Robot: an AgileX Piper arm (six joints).
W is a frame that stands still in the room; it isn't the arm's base.
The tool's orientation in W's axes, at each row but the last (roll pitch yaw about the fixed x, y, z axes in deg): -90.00 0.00 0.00; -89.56 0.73 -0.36; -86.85 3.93 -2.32; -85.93 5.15 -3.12; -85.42 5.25 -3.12; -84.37 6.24 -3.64; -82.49 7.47 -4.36; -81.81 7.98 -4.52
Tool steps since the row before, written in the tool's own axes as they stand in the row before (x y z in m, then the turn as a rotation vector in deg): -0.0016 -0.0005 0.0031 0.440 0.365 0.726; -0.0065 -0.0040 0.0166 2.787 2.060 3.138; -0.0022 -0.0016 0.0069 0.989 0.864 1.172; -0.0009 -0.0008 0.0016 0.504 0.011 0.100; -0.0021 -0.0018 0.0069 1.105 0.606 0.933; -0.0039 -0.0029 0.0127 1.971 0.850 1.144; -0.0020 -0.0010 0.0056 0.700 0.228 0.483; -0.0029 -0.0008 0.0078 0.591 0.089 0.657
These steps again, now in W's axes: -0.0016 0.0031 0.0005 0.440 0.726 -0.365; -0.0063 0.0166 0.0042 2.781 3.136 -2.071; -0.0018 0.0069 0.0021 0.980 1.179 -0.864; -0.0007 0.0016 0.0010 0.506 0.073 -0.049; -0.0015 0.0068 0.0025 1.104 0.920 -0.628; -0.0026 0.0125 0.0045 1.953 1.100 -0.944; -0.0013 0.0055 0.0020 0.710 0.456 -0.253; -0.0020 0.0078 0.0023 0.636 0.615 -0.077
